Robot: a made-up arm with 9 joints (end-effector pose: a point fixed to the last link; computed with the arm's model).
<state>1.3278 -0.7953 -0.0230 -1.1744 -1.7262 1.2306 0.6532 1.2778 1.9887</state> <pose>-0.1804 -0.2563 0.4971 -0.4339 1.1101 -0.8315</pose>
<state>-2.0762 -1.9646 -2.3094 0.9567 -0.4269 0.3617 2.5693 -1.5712 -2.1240</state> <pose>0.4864 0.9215 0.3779 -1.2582 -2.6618 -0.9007</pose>
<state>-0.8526 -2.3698 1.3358 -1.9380 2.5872 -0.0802 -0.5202 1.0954 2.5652</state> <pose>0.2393 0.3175 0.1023 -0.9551 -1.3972 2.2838</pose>
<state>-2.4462 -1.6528 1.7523 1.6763 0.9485 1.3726 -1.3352 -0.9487 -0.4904</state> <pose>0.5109 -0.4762 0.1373 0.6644 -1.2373 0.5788</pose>
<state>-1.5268 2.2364 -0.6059 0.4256 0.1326 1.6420 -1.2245 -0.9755 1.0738</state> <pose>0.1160 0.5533 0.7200 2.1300 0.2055 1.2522</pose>
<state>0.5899 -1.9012 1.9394 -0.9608 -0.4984 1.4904 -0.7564 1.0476 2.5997</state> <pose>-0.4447 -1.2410 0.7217 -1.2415 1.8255 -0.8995</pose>
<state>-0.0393 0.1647 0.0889 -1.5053 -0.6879 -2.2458 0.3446 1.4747 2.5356</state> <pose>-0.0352 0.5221 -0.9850 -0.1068 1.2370 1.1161</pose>
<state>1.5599 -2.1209 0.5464 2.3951 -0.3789 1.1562 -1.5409 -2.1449 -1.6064</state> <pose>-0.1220 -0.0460 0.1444 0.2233 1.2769 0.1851</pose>
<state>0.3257 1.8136 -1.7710 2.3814 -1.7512 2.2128 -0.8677 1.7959 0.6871</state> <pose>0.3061 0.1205 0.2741 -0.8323 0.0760 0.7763</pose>
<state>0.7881 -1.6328 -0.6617 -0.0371 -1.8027 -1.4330 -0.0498 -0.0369 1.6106</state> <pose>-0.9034 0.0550 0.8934 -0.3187 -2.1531 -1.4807</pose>
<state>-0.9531 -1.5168 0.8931 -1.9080 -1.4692 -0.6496 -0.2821 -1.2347 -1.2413</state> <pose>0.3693 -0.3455 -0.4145 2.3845 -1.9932 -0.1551</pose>
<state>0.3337 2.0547 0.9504 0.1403 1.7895 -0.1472 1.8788 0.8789 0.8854</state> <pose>-0.1532 -0.4356 -0.4772 -0.5568 0.3207 0.1386</pose>
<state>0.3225 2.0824 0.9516 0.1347 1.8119 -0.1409 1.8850 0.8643 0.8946</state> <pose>-0.1826 -0.4411 -0.4692 -0.5675 0.3759 0.1270</pose>
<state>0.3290 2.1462 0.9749 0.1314 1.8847 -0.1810 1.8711 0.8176 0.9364</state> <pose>-0.2252 -0.4720 -0.4447 -0.5758 0.4307 0.0369</pose>
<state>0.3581 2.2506 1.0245 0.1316 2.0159 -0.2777 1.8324 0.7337 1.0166</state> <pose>-0.2856 -0.5304 -0.3998 -0.5863 0.4835 -0.1478</pose>
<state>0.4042 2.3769 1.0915 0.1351 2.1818 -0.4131 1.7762 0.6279 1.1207</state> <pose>-0.3614 -0.5988 -0.3419 -0.6007 0.5314 -0.3923</pose>
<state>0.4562 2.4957 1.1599 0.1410 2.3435 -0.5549 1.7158 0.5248 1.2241</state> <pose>-0.4380 -0.6540 -0.2874 -0.6116 0.5663 -0.6367</pose>
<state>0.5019 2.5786 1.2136 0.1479 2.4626 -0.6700 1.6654 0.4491 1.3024</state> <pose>-0.4938 -0.6859 -0.2547 -0.6064 0.5770 -0.8228</pose>
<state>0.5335 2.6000 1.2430 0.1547 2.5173 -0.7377 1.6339 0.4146 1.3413</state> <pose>-0.5099 -0.6992 -0.2573 -0.5745 0.5483 -0.9216</pose>
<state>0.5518 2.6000 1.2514 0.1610 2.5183 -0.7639 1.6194 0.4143 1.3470</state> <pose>-0.5047 -0.7026 -0.2737 -0.5384 0.5139 -0.9403</pose>
